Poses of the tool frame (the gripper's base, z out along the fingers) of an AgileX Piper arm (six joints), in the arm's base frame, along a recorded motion.
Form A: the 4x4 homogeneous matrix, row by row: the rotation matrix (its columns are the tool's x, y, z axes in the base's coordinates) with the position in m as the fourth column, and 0 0 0 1 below. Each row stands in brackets.
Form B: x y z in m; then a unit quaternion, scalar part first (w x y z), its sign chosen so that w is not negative. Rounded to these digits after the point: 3 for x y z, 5 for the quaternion. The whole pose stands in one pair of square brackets.
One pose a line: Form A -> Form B
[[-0.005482, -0.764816, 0.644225, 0.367], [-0.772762, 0.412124, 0.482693, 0.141], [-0.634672, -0.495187, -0.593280, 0.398], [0, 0, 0, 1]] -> [0.367, 0.141, 0.398, 0.45093, -0.54214, 0.70903, -0.00441]
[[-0.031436, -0.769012, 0.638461, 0.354], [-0.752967, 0.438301, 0.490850, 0.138], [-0.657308, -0.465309, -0.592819, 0.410], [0, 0, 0, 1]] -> [0.354, 0.138, 0.410, 0.45112, -0.52988, 0.71808, 0.00889]
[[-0.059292, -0.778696, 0.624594, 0.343], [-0.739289, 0.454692, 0.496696, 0.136], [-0.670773, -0.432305, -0.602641, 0.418], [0, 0, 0, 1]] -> [0.343, 0.136, 0.418, 0.44519, -0.52169, 0.72743, 0.02213]
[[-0.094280, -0.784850, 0.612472, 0.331], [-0.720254, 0.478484, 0.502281, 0.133], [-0.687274, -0.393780, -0.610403, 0.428], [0, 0, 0, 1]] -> [0.331, 0.133, 0.428, 0.43983, -0.50932, 0.73878, 0.03672]
